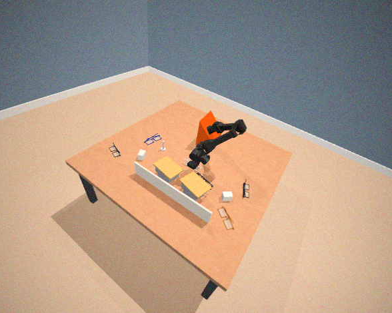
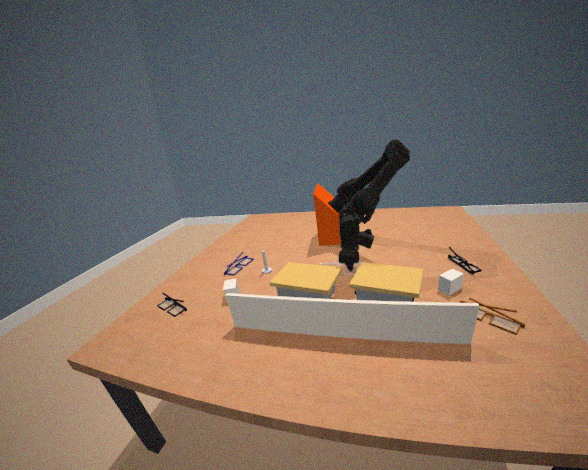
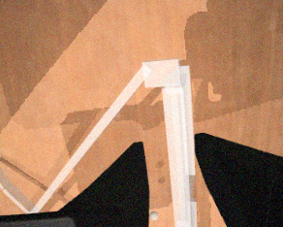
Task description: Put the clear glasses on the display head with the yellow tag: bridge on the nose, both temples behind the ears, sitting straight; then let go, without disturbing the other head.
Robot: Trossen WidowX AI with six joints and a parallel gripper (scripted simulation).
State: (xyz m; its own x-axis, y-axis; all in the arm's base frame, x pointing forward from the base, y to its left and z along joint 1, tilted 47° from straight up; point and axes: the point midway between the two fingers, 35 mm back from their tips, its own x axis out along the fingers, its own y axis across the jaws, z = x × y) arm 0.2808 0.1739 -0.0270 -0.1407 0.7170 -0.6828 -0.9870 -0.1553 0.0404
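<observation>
My gripper tip is now 320 mm to the left of the white peg and 10 mm below it. Round my gripper tip: white wall (310 mm ahead, 40 mm above, 10 mm to the left); display head (170 mm ahead, 90 mm to the right, 40 mm above).
</observation>
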